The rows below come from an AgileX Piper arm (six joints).
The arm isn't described. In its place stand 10 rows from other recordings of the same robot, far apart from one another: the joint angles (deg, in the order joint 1, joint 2, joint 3, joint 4, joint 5, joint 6), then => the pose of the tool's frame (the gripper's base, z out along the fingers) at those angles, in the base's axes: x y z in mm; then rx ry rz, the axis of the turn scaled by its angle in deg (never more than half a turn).
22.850 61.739 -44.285 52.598 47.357 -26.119 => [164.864 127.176 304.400 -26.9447 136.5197 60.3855]
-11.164 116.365 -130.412 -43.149 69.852 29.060 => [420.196 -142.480 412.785 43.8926 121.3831 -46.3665]
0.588 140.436 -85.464 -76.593 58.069 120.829 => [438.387 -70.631 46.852 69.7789 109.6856 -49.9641]
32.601 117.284 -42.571 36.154 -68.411 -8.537 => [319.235 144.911 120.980 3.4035 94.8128 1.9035]
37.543 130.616 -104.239 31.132 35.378 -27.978 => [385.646 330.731 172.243 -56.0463 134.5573 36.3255]
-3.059 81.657 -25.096 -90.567 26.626 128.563 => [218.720 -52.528 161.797 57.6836 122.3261 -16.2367]
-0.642 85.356 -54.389 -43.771 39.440 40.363 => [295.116 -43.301 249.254 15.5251 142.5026 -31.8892]
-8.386 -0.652 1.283 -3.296 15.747 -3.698 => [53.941 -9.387 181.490 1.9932 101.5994 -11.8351]
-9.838 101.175 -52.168 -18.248 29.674 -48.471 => [308.322 -67.784 148.450 -75.8850 151.4146 -26.3311]
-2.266 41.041 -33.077 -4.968 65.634 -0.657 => [96.766 -11.013 262.108 0.5725 158.5729 -7.5641]
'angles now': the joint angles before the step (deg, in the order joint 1, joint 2, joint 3, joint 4, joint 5, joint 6). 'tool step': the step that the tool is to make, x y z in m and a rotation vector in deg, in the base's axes. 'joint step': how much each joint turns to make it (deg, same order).
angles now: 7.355 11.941 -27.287 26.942 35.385 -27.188
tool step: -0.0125 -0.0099 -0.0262 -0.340 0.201 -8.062
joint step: -4.179 -7.746 4.862 -7.809 1.504 7.511
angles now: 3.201 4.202 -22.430 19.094 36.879 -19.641
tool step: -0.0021 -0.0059 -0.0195 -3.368 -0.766 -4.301
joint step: -1.829 -4.067 3.971 -5.095 -0.777 1.242
